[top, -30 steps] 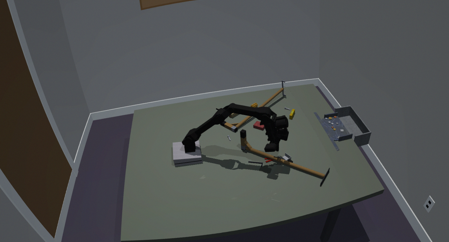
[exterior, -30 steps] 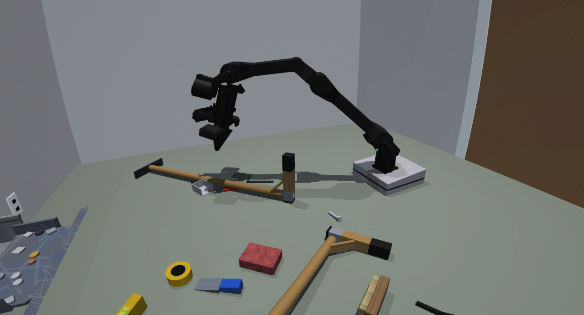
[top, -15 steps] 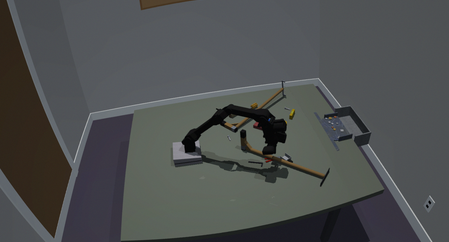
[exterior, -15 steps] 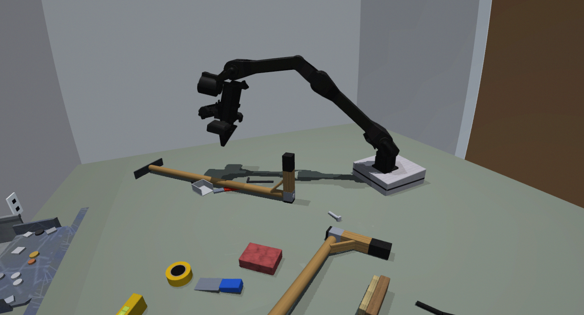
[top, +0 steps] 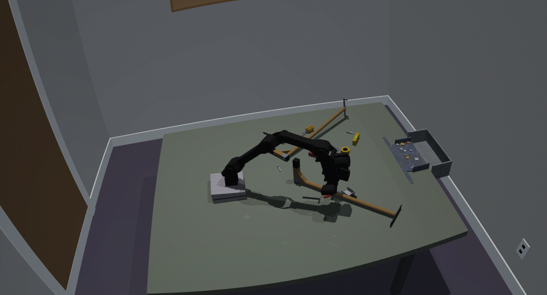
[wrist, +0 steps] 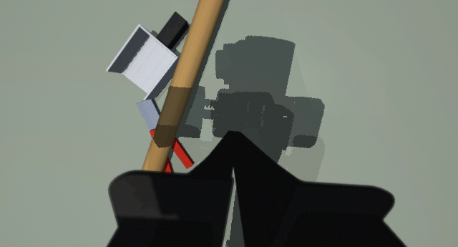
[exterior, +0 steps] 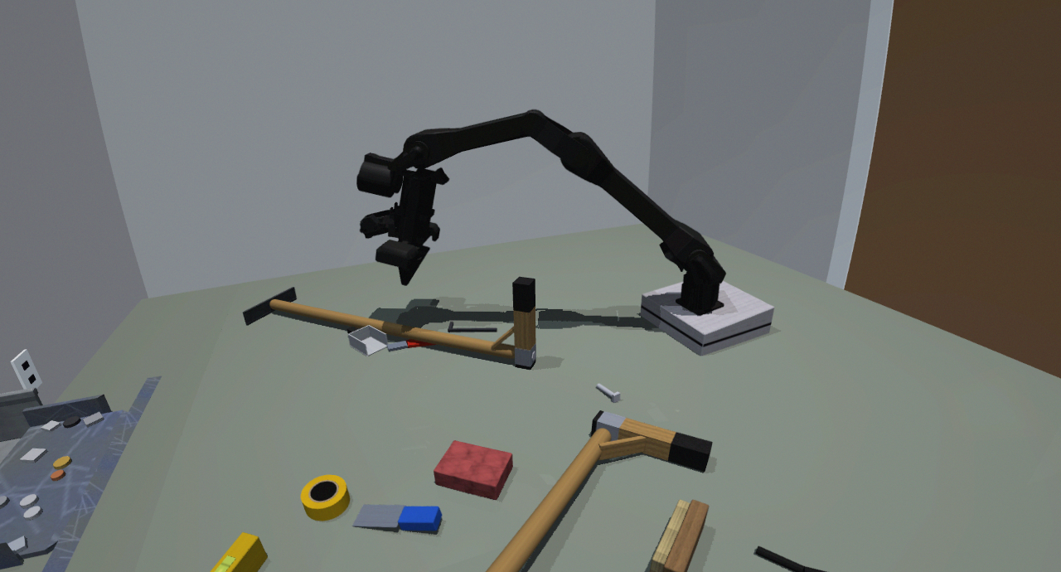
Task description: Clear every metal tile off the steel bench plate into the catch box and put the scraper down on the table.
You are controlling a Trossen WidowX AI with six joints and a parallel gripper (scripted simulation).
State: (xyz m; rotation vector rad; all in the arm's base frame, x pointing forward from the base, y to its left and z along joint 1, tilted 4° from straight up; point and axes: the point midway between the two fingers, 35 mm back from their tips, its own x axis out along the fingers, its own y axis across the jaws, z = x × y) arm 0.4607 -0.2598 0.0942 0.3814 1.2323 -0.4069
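My gripper tip is 6 cm short of the long scraper, 2 cm to the right of it and 2 cm above it. From my gripper tip the other things lie so: hex key (8 cm behind, 7 cm to the left, 8 cm below); metal bracket (9 cm ahead, 4 cm to the left, 7 cm below); red block (2 cm ahead, 42 cm to the left, 7 cm below).
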